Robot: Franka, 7 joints.
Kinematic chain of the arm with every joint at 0, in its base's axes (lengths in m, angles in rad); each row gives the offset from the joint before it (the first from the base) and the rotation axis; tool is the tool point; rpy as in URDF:
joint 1: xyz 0 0 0.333 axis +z
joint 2: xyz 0 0 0 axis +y
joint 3: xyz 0 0 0.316 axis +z
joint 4: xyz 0.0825 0 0 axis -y
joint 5: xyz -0.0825 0 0.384 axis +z
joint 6: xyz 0 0 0 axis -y
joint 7: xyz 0.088 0 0 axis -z
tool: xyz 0 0 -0.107 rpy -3.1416 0 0
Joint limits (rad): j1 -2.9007..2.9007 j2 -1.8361..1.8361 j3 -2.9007..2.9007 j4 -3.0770..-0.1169 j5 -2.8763..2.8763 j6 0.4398..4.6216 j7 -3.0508..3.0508
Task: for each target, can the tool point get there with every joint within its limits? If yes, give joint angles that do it. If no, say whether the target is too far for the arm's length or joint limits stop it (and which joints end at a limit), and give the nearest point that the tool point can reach.
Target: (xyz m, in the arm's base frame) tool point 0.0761 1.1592 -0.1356
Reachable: no: too far | nearest point 0.0521 0.7939 0.0121 | short by 0.395 m
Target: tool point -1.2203 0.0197 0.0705
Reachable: no: too far | nearest point -0.8386 0.0135 0.1526 | short by 0.390 m
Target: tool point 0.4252 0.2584 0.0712
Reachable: yes | joints -1.4378 -1.2155 2.2706 -2.2822 0.7439 3.0487 0.3051
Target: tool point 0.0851 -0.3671 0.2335
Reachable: yes | joints 0.1425 -0.7835 -1.5358 -2.6003 2.1976 3.0232 -1.4496
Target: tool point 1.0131 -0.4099 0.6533
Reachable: no: too far | nearest point 0.7632 -0.3088 0.5743 | short by 0.281 m
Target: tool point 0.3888 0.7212 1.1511
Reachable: no: too far | nearest point 0.2881 0.5344 0.9392 | short by 0.300 m
